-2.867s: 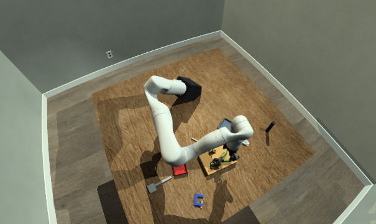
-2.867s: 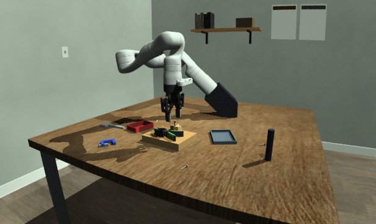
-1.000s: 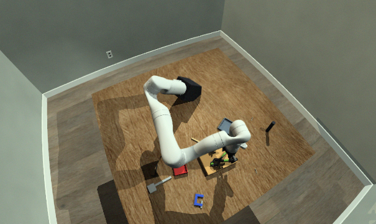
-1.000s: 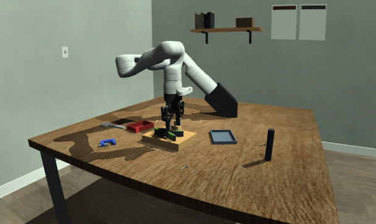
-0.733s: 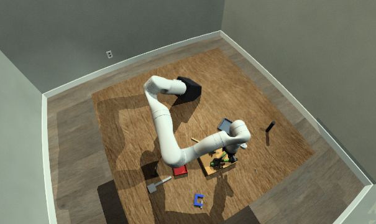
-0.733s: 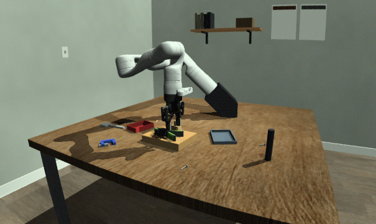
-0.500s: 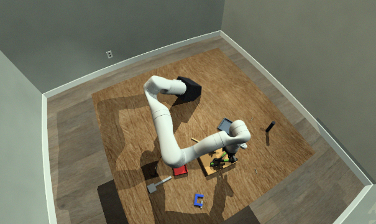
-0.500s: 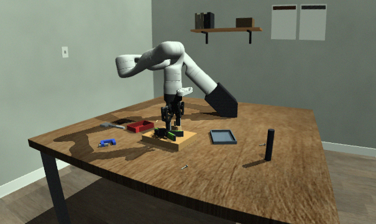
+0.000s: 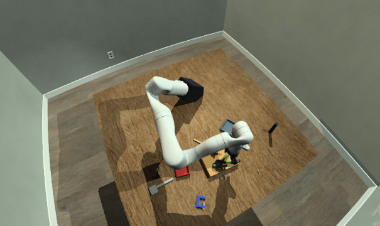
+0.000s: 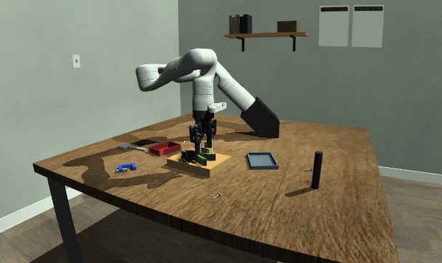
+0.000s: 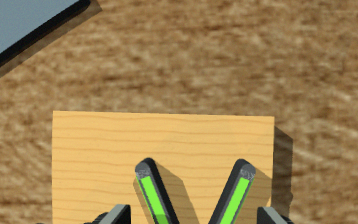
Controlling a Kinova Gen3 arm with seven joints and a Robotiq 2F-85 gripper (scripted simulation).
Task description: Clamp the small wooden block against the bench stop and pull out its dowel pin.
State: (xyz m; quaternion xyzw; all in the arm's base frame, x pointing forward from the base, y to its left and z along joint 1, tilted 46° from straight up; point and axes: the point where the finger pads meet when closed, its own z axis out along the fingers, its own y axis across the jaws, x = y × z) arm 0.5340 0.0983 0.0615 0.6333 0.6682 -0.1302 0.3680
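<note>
Right now the tan bench board is 6 cm below my hand, 4 cm to the right of it and 3 cm behind it. The rest, counted from my hand: thin pale stick: 20 cm behind, 9 cm to the right, 8 cm below; small wooden block: 8 cm behind, 5 cm below, 4 cm to the right; dowel pin: 8 cm behind, 4 cm to the right, 3 cm below.
</note>
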